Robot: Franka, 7 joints.
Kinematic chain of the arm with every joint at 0, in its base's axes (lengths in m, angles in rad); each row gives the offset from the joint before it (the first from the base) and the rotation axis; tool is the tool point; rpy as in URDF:
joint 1: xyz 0 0 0.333 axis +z
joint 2: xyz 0 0 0 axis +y
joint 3: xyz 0 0 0.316 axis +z
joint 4: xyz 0.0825 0 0 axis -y
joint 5: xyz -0.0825 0 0.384 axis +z
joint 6: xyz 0 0 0 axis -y
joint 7: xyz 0.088 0 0 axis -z
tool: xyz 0 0 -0.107 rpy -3.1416 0 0
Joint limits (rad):
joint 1: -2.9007..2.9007
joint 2: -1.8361..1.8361
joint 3: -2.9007..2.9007
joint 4: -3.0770..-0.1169
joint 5: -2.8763..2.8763
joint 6: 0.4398..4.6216
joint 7: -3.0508..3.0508
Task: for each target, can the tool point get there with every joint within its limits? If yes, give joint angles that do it. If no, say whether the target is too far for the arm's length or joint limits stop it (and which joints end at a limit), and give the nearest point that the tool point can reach.
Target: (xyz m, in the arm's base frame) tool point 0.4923 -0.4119 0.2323
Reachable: yes | joints -1.3038 0.9287 0.5201 -1.7806 1.9962 1.1763 2.0174
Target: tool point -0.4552 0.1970 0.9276
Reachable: yes | joints 0.3183 -0.6890 0.9829 -0.9441 -0.9146 3.7711 0.0743
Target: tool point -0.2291 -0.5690 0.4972
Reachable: yes | joints -0.0954 -0.4383 -1.8176 -1.9401 -1.3349 2.9034 1.1415
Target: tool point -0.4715 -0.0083 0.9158
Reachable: yes | joints -0.4825 -1.3584 -0.3552 -1.1572 -0.5688 1.8192 2.5780
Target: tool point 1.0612 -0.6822 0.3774
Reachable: no: too far | nearest point 0.7212 -0.4636 0.3632 | short by 0.404 m
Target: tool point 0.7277 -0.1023 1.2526
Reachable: no: too far | nearest point 0.5303 -0.0746 1.0032 | short by 0.319 m
